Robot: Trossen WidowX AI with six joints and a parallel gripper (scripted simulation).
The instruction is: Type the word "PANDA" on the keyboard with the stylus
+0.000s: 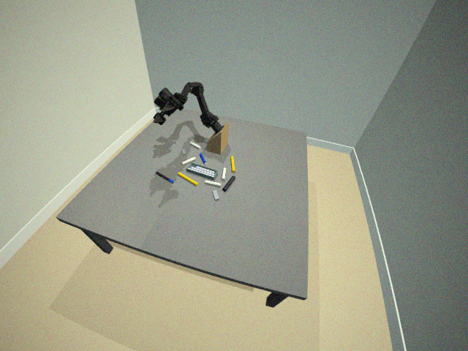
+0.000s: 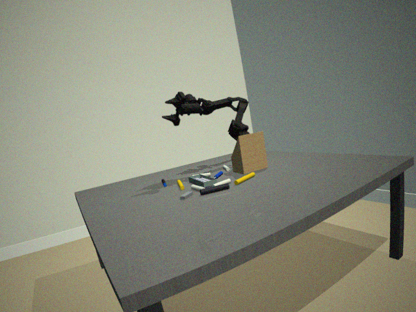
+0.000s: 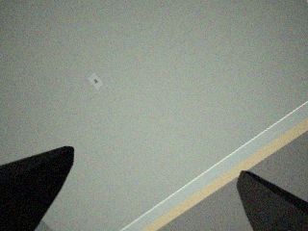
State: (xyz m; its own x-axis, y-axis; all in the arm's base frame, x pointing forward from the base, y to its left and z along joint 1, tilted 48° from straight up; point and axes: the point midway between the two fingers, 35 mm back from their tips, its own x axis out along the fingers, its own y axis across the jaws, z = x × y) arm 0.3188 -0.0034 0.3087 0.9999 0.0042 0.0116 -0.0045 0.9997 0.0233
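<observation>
Right now the stylus tip is 12 cm behind my gripper tip, 20 cm to the left of it and 37 cm below it. The rest, counted from my gripper tip: black-and-blue pen: 8 cm ahead, 3 cm to the left, 37 cm below; grey block: 11 cm ahead, 34 cm to the left, 37 cm below; blue stylus: 14 cm behind, 18 cm to the left, 37 cm below.
</observation>
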